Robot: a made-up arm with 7 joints.
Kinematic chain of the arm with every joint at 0, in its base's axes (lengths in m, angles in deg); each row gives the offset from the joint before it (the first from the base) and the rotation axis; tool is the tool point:
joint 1: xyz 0 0.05 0 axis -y
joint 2: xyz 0 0.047 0 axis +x
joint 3: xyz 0 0 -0.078 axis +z
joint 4: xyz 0 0 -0.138 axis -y
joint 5: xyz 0 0 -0.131 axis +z
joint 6: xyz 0 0 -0.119 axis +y
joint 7: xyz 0 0 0 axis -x
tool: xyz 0 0 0
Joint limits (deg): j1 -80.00..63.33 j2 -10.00..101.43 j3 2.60..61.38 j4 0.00..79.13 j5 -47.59..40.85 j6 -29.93..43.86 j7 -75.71..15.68
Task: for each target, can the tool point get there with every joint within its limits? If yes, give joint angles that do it. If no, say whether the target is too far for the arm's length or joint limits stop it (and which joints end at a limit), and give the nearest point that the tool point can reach.
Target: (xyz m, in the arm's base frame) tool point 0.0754 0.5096 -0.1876
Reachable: yes | joints 2.48 59.17 35.41 19.25 22.70 38.24 -16.24
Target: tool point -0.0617 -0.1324 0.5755
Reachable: no: too far | nearest point -0.0307 0.3122 0.2868 | short by 0.531 m
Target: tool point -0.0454 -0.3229 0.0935
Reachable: no: joint limits stop it (at a limit: joint 1, joint 2, joint 3, joint 4) | nearest point 0.3434 0.0623 0.1020 | short by 0.547 m
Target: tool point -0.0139 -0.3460 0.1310
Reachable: no: joint limits stop it (at a limit: joint 1, joint 2, joint 3, joint 4) | nearest point 0.3434 0.0623 0.1020 | short by 0.543 m
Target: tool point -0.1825 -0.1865 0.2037
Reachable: no: joint limits stop it (at a limit: joint 1, joint 2, joint 4) | nearest point -0.4519 0.0161 -0.0797 | short by 0.440 m
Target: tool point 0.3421 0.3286 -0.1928
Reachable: yes | joints 49.58 22.27 42.27 23.93 4.36 33.88 -36.43
